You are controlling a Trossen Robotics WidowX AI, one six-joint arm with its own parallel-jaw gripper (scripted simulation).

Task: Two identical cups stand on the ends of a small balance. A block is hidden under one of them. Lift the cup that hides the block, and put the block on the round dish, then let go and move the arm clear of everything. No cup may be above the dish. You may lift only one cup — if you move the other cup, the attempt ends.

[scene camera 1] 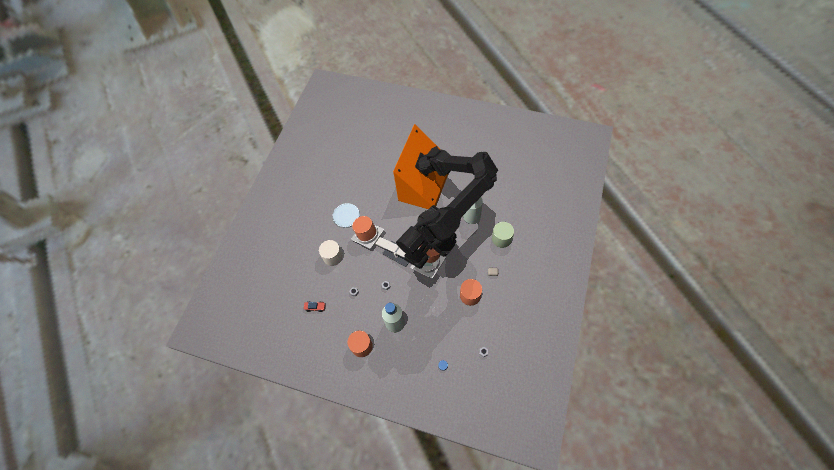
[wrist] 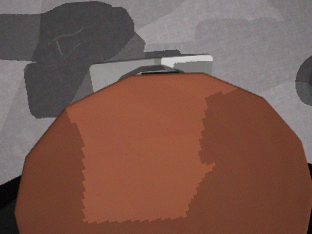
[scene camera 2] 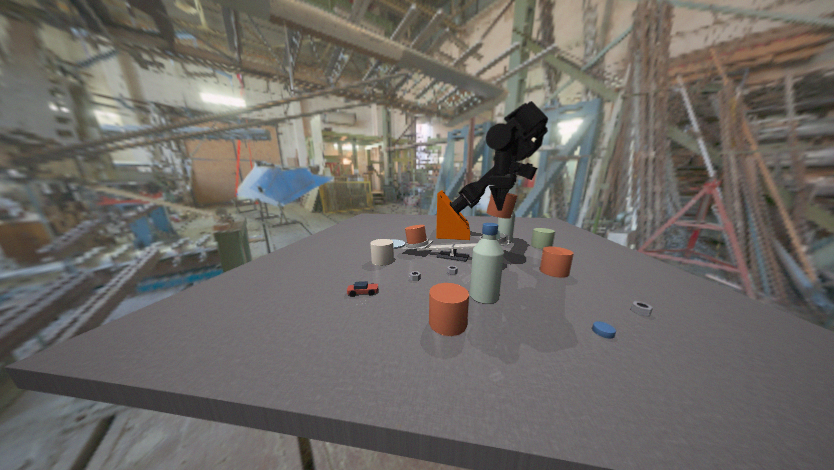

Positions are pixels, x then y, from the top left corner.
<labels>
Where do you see an orange cup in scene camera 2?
At 448, 303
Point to a bottle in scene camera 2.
At 487, 259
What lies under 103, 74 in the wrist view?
A balance.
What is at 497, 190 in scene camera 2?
My gripper.
</labels>
